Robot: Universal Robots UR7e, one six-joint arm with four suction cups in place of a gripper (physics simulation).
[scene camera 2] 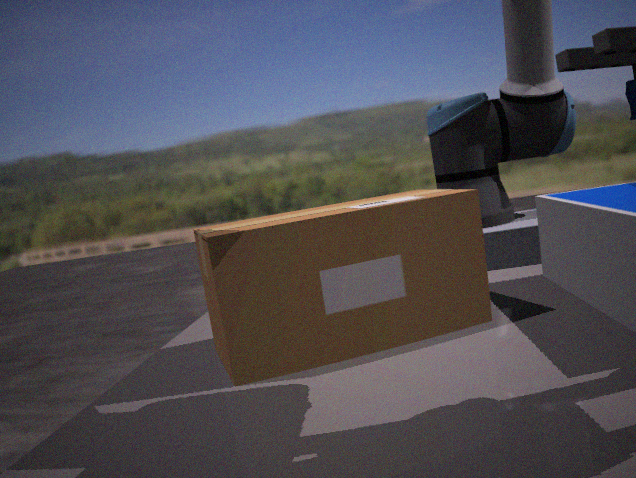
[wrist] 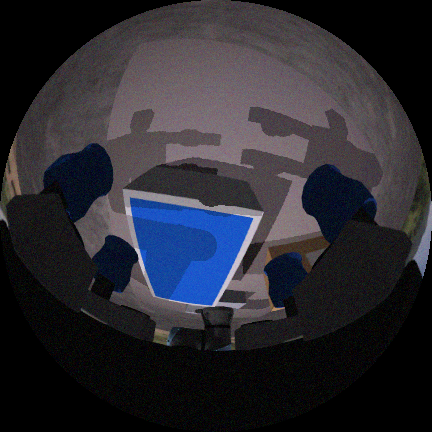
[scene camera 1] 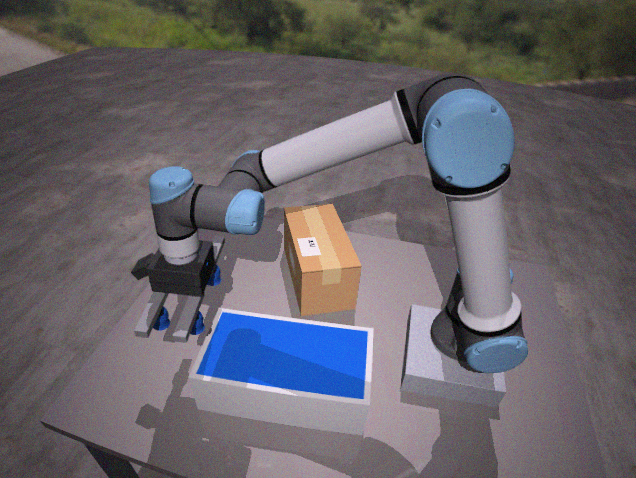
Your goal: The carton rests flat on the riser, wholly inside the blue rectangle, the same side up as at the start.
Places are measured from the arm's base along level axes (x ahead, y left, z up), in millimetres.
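Pixels of known places: hand, its tool point: (wrist: 201, 229); arm's base, origin of its link: (wrist: 216, 310) (scene camera 1: 460, 337).
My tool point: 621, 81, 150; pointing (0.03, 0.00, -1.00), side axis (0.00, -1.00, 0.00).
Observation:
For each thing: its middle in the pictures, then the offset to it from my tool point, as dx, dy, dz. Level surfaces: height alone.
- brown carton, middle of its body: (scene camera 2: 340, 274) (scene camera 1: 317, 255) (wrist: 311, 270) -257, -352, -135
- light grey riser, middle of its body: (scene camera 1: 286, 369) (wrist: 187, 254) -208, +38, -153
- blue rectangle, middle of its body: (scene camera 1: 286, 352) (wrist: 183, 275) -208, +38, -93
- table, height of its surface: dz -213
The brown carton (scene camera 1: 336, 241) (scene camera 2: 267, 308) (wrist: 300, 244) stands upright on the table behind the riser, with tape and a white barcode label on top. In the wrist view cups and a bar partly hide it. The light grey riser (scene camera 1: 282, 408) (scene camera 2: 580, 246) (wrist: 190, 182) bears the blue rectangle (scene camera 1: 308, 339) (scene camera 2: 611, 195) (wrist: 230, 250), edged in white; nothing rests on it. My gripper (scene camera 1: 186, 303) (wrist: 205, 230), with blue suction cups, hangs above the table, left of the carton in scene camera 1. It holds nothing. Part of it shows at scene camera 2's right edge.
The arm's base stands on a grey block (scene camera 1: 431, 377) (scene camera 2: 511, 246), right of the riser in scene camera 1. The arm reaches over behind the carton in that view. The table (scene camera 1: 102, 400) has its front left corner in view. Arm shadows fall across the table and riser.

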